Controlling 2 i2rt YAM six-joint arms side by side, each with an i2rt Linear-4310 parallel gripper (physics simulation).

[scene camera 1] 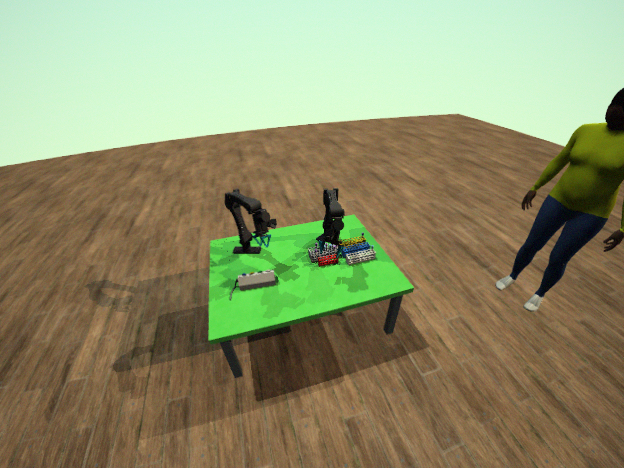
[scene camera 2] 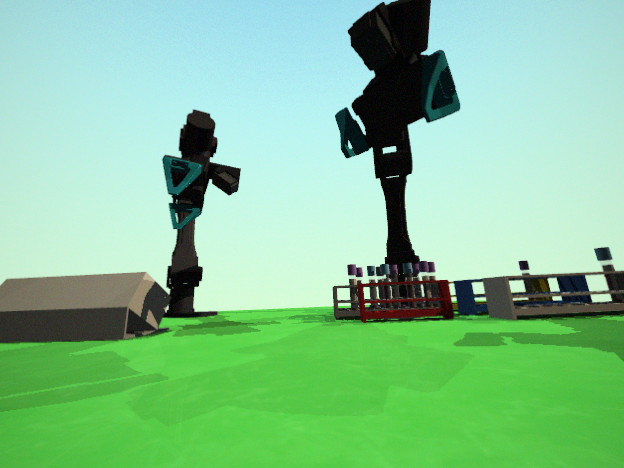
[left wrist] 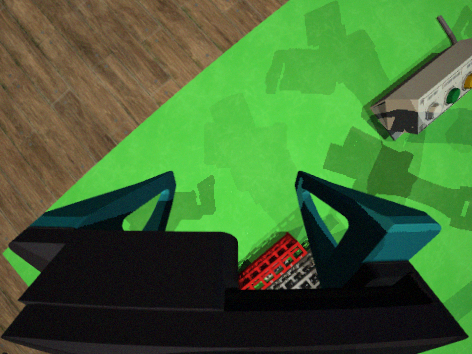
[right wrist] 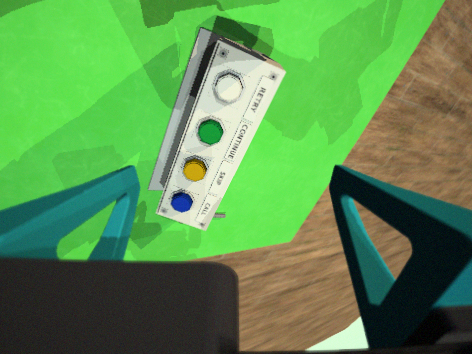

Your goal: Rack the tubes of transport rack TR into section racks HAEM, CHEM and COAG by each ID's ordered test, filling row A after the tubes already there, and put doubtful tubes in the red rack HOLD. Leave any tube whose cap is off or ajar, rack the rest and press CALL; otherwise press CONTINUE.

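Frame: origin at the left arm's base, x ahead, y left, z up, level; millimetres.
Seen in the pictures: left gripper, between the fingertips: (scene camera 1: pixel 328 256) (scene camera 2: pixel 380 137) (left wrist: pixel 235 177); right gripper, between the fingertips: (scene camera 1: pixel 264 246) (scene camera 2: pixel 174 213) (right wrist: pixel 234 176); right arm's base, origin of its link: (scene camera 1: pixel 247 250) (scene camera 2: pixel 180 316).
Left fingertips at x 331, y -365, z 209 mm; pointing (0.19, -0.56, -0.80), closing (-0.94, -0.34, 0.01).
Observation:
Offsets run from my left fingertips to a thing's top centre. "*": to the spot under its first point. Level surfaces: height alone.
The transport rack {dz -152, dx -192, dy +167 mm} (scene camera 1: pixel 313 255) (scene camera 2: pixel 335 302) holds several upright tubes with purple and blue caps; IDs and cap seating are too small to tell. The red rack HOLD (scene camera 1: pixel 327 260) (scene camera 2: pixel 445 299) (left wrist: pixel 289 237) stands against it. White {dz -152, dx +22, dy +304 mm} (scene camera 1: pixel 360 256) (scene camera 2: pixel 498 298), blue {dz -152, dx -49, dy +341 mm} (scene camera 1: pixel 355 248) (scene camera 2: pixel 463 297) and yellow {dz -152, dx -116, dy +381 mm} (scene camera 1: pixel 352 241) section racks stand at the right. My left gripper (scene camera 1: pixel 330 247) (scene camera 2: pixel 398 118) (left wrist: pixel 235 177) is open and empty above the transport rack. My right gripper (scene camera 2: pixel 178 198) (right wrist: pixel 234 176) is open and empty, high at the left. The green CONTINUE button {* dz -140, dx -321, dy -271 mm} (right wrist: pixel 210 131) and blue CALL button {* dz -140, dx -374, dy -353 mm} (right wrist: pixel 182 201) show in the right wrist view.
The grey button box {dz -126, dx -314, dy -308 mm} (scene camera 1: pixel 257 279) (scene camera 2: pixel 65 297) (left wrist: pixel 425 75) stands on the green table {dz -209 mm} (scene camera 1: pixel 302 307) at the left, with a cable at its end. White RETRY {dz -135, dx -295, dy -232 mm} (right wrist: pixel 228 87) and yellow SKIP {dz -135, dx -349, dy -315 mm} (right wrist: pixel 195 169) buttons are on it. A person (scene camera 1: pixel 579 176) stands at the right beyond the table.

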